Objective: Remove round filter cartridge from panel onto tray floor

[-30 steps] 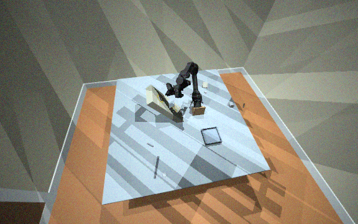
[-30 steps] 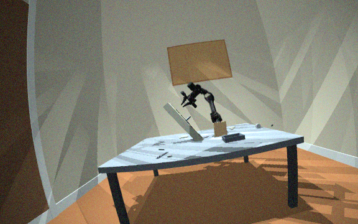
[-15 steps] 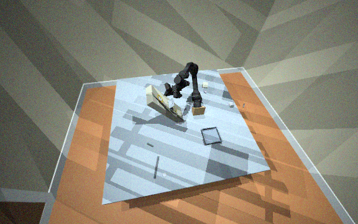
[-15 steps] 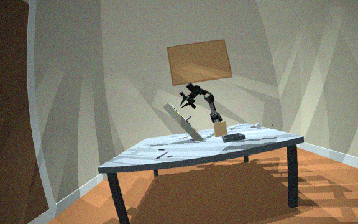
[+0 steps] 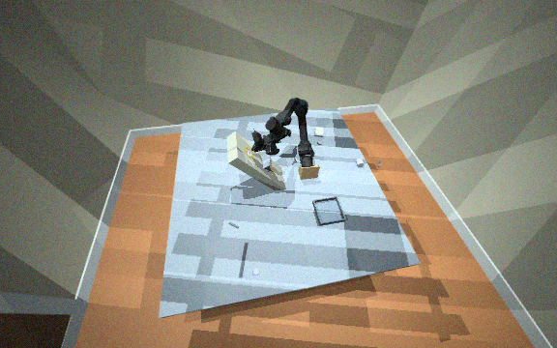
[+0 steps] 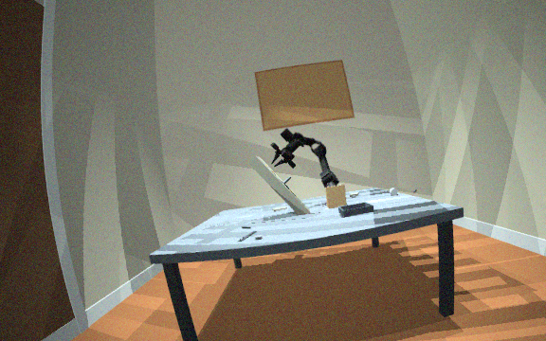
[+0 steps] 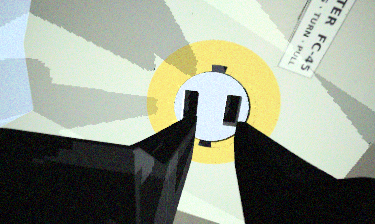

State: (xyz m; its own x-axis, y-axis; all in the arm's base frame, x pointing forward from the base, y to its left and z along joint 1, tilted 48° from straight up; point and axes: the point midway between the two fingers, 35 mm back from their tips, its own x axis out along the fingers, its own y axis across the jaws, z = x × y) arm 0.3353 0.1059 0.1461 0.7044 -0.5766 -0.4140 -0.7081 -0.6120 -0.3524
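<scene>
My gripper tip is 30 mm short of the round filter cartridge, 30 mm above it and 10 mm to the left of it. The rest, counted from my gripper tip: tray 360 mm behind, 330 mm to the left, 290 mm below.
</scene>
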